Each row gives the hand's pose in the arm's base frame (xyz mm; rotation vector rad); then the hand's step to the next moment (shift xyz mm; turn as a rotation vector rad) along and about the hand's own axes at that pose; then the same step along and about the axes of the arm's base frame.
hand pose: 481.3 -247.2 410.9 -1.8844 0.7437 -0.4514
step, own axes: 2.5 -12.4 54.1 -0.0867 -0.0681 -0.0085
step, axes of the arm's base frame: 38.3 38.7 -11.1 -0.0494 0.0725 0.0673
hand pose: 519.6 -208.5 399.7 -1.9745 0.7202 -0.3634
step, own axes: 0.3 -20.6 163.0 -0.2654 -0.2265 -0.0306
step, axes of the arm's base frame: 93.1 120.5 -61.7 -0.1475 0.2253 0.2240
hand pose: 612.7 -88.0 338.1 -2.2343 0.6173 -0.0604
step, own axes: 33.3 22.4 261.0 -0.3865 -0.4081 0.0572
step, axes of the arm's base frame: 82.0 153.8 -198.4 -0.1584 0.4427 0.3133
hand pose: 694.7 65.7 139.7 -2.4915 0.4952 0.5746
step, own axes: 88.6 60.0 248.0 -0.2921 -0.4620 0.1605
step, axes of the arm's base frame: -25.6 73.3 -258.7 -0.0850 0.5228 0.2098
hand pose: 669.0 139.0 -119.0 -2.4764 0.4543 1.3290
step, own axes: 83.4 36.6 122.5 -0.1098 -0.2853 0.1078
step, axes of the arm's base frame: -62.9 4.3 -139.0 -0.0220 0.3167 0.0656
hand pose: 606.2 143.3 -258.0 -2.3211 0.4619 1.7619
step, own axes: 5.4 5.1 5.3 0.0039 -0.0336 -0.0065
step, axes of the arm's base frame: -5.3 -3.7 -6.5 0.0188 0.0287 -0.0032
